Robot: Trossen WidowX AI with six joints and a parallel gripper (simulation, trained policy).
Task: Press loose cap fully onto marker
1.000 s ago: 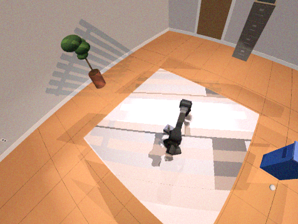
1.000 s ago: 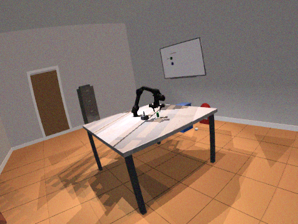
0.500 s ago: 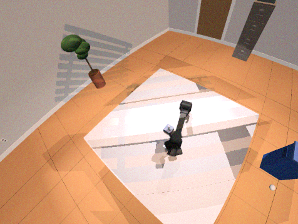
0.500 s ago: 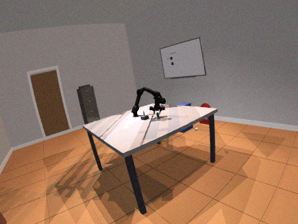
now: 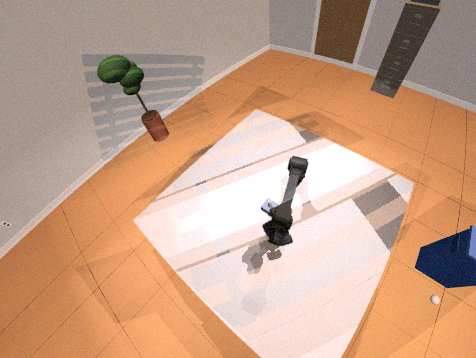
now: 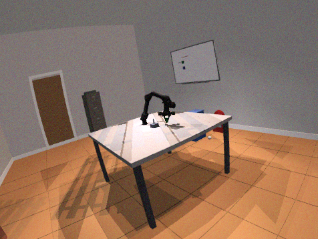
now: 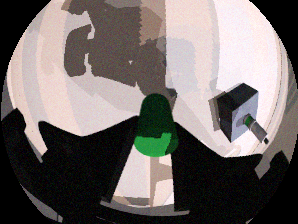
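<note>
Now: gripper tip 12 cm to the left of the grey holder block, 8 cm past it and 3 cm above it. Round my gripper tip: green cap (1 cm ahead, 1 cm above).
</note>
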